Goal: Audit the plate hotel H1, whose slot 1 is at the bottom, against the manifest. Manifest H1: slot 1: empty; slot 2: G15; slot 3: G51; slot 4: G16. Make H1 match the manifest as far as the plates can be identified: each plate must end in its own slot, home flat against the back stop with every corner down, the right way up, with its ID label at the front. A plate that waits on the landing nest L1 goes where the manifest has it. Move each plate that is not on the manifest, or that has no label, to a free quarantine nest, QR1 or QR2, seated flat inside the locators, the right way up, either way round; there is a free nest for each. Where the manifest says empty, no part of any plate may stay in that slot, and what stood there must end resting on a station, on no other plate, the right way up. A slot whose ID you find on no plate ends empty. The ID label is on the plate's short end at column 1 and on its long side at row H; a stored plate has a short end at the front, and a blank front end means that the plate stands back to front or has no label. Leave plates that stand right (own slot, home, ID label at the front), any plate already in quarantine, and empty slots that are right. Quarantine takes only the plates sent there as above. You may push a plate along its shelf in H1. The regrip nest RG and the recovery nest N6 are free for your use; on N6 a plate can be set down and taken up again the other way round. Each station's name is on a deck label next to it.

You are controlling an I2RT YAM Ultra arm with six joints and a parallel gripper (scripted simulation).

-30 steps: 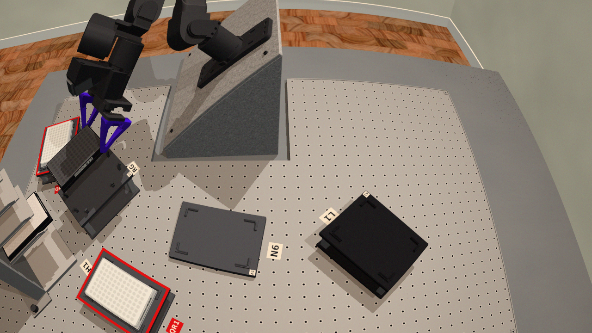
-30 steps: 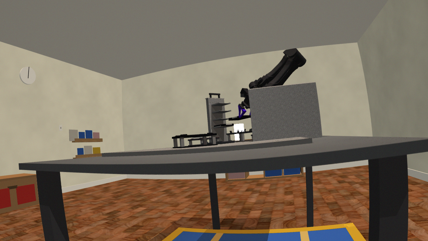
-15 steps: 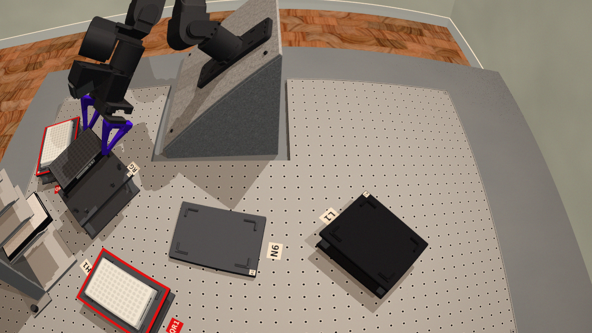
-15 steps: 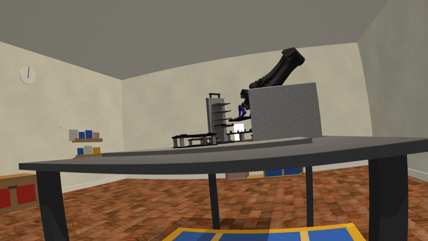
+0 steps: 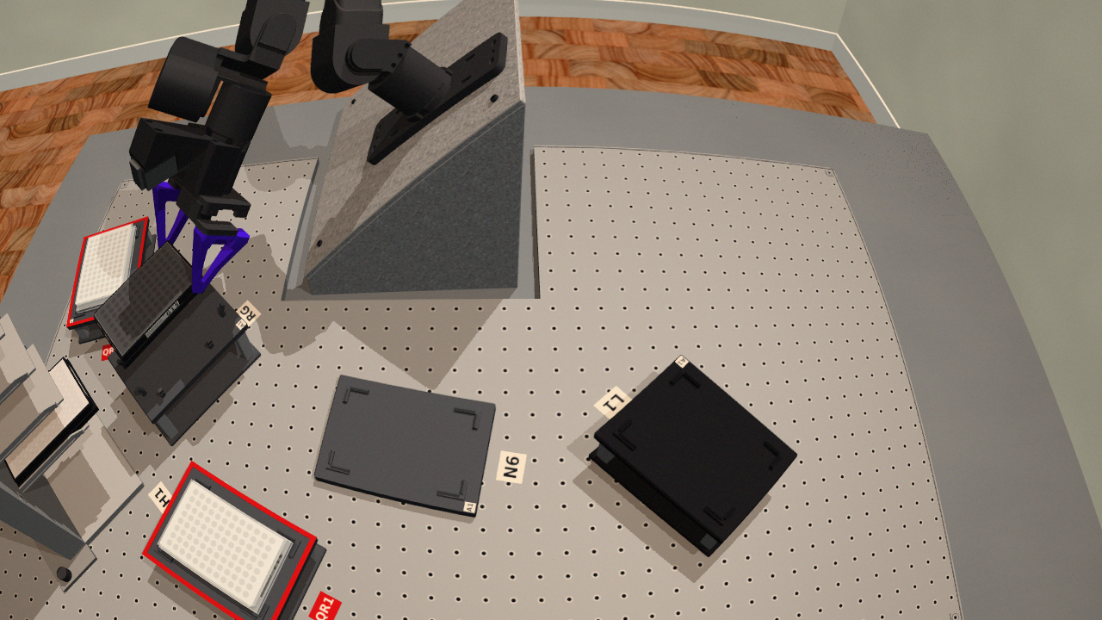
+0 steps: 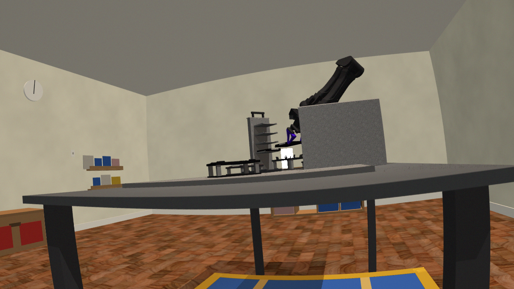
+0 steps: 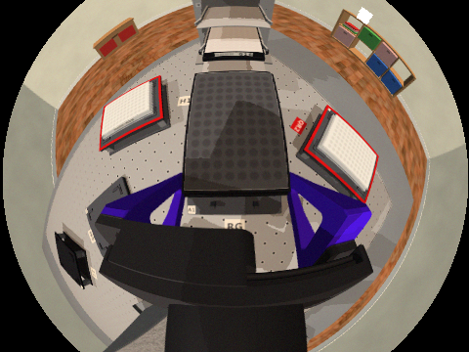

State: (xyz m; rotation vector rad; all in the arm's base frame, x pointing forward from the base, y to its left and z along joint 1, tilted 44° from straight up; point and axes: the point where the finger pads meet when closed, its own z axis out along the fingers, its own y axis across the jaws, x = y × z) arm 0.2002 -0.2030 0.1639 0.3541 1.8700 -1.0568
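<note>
My hand is 8 cm above the regrip nest RG, 4 cm short of it and 3 cm to the left of it. Round my hand: quarantine nest QR2: 20 cm to the right, 10 cm below, 8 cm behind; then quarantine nest QR1: 26 cm ahead, 10 cm below, 7 cm to the left; then recovery nest N6: 24 cm to the left, 13 cm below, 11 cm ahead.
</note>
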